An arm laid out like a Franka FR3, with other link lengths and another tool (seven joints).
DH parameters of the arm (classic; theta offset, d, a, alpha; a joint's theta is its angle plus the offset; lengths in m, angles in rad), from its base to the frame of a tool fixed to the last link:
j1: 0 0.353 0 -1.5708
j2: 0 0 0 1.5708
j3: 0 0.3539 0.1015 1.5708
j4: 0 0 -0.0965 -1.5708
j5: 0 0.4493 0 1.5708
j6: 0 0 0.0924 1.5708
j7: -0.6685 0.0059 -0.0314 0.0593
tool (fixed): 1.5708 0.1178 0 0
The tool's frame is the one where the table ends.
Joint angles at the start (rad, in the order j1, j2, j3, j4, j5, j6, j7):
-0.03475 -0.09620 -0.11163 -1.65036 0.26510 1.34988 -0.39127
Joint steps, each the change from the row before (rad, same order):
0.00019 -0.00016 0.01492 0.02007 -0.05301 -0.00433 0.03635
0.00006 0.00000 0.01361 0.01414 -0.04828 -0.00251 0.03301
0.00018 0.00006 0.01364 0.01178 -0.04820 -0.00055 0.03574
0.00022 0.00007 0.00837 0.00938 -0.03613 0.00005 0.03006
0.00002 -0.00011 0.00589 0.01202 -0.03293 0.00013 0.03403
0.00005 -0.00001 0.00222 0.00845 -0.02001 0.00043 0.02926
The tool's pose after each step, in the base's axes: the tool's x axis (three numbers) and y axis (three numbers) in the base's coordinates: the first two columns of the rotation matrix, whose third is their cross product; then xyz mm. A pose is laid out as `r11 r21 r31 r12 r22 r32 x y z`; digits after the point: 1 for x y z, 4 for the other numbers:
0.7638 -0.5570 -0.3262 -0.6122 -0.7852 -0.0925 554.0 -70.0 691.5
0.7519 -0.5895 -0.2952 -0.6279 -0.7768 -0.0480 553.4 -67.9 698.5
0.7374 -0.6228 -0.2614 -0.6463 -0.7631 -0.0050 553.0 -65.6 704.6
0.7230 -0.6504 -0.2329 -0.6640 -0.7473 0.0254 552.6 -64.8 709.7
0.7042 -0.6806 -0.2022 -0.6866 -0.7253 0.0500 551.9 -64.9 716.2
0.6855 -0.7051 -0.1812 -0.7073 -0.7040 0.0638 551.3 -65.6 720.7

